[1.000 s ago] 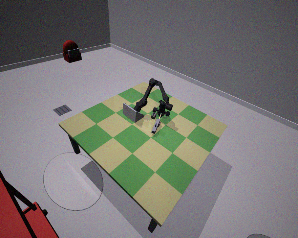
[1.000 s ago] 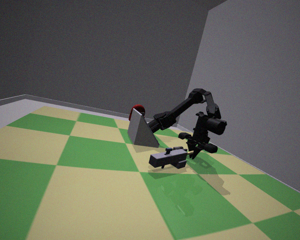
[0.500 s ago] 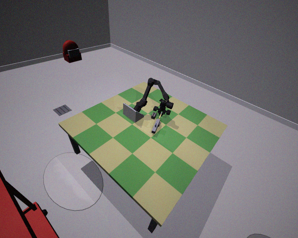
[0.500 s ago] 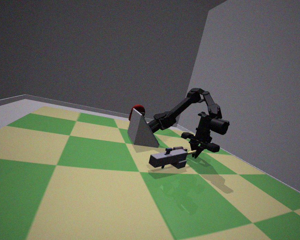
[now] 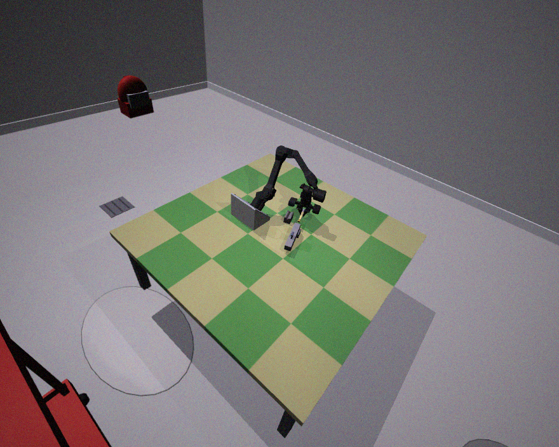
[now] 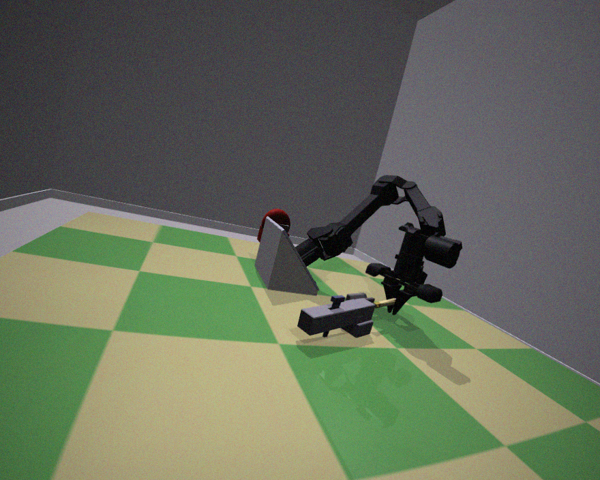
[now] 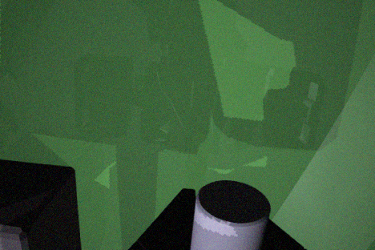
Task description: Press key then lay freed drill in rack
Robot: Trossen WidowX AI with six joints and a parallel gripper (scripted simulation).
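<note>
The drill is 40 mm to the right of my gripper tip, 30 mm above it and 10 mm ahead of it. From my gripper tip the other things lie so: dark key (220 mm to the right, 50 mm ahead, 30 mm above); grey block (200 mm to the right, 50 mm ahead, 10 mm above); rack (60 mm to the right, 60 mm behind, 10 mm below).
</note>
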